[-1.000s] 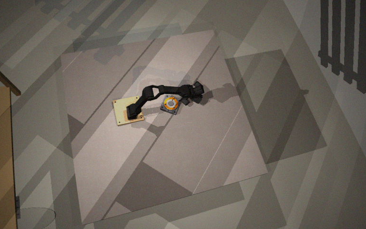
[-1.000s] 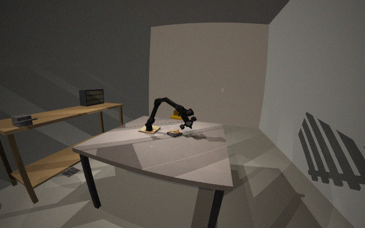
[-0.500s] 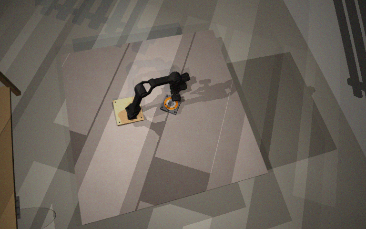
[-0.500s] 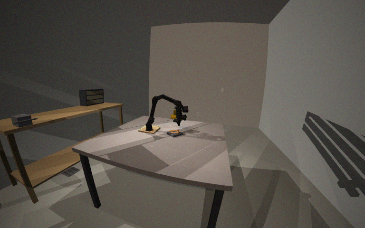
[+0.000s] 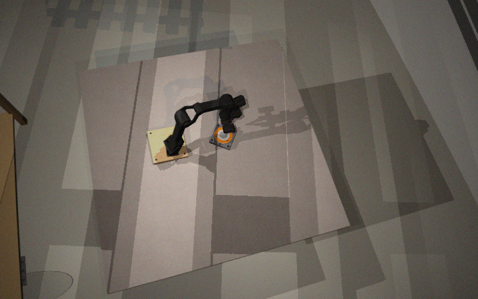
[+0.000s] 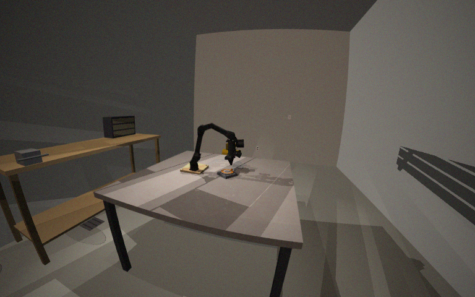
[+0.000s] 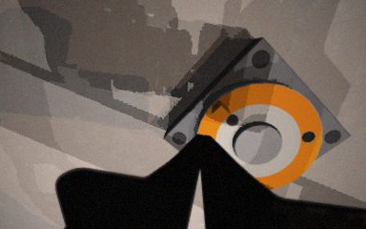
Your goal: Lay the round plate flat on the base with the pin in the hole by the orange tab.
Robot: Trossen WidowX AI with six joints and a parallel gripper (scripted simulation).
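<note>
Right now my gripper tip is 40 mm above the round plate and 30 mm to the left of it. From my gripper tip the other things lie so: grey square base 50 mm to the right, 50 mm below, 10 mm behind.
</note>
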